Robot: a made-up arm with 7 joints. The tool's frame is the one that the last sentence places.
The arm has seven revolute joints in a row. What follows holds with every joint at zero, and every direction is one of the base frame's.
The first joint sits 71 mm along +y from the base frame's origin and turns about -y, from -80 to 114.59 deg.
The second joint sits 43 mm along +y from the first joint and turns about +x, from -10 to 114.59 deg.
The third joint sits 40 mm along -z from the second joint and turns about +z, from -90 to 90 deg.
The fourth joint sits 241 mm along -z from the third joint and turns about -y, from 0 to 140 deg.
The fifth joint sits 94 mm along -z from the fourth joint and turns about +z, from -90 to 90 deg.
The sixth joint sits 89 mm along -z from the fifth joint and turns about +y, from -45 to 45 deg.
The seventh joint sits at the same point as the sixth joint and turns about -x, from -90 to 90 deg.
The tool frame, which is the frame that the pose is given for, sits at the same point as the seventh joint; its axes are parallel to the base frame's.
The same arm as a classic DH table. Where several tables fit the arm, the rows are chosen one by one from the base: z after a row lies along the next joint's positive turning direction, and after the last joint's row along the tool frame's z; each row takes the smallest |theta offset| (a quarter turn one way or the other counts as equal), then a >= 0, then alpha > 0; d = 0 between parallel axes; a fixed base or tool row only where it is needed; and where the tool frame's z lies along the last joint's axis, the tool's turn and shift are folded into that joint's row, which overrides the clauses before.
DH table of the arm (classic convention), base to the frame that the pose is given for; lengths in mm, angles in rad. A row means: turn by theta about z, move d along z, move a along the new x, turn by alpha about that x. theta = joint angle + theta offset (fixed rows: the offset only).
base (fixed): theta offset 0, d 0, a 0, alpha 1.5708
joint 1: theta offset 1.5708, d -114, a 0, alpha 1.5708
joint 2: theta offset 1.5708, d 0, a 0, alpha 1.5708
joint 3: theta offset 1.5708, d -281, a 0, alpha 1.5708
joint 4: theta offset 0, d 0, a 0, alpha -1.5708
joint 5: theta offset 0, d -183, a 0, alpha -1.5708
joint 6: theta offset -1.5708, d 0, a 0, alpha 1.5708
joint 7: theta offset 1.5708, d 0, a 0, alpha 1.5708
tool (fixed): theta offset -1.5708, d 0, a 0, alpha 0
Joint limits (rad, base to tool): -1.3963..2 -0.1745..2 -1.5708..1.5708 0..2.4435 -1.5708..1.5708 -0.7854..0.7854 -1.5708..1.5708

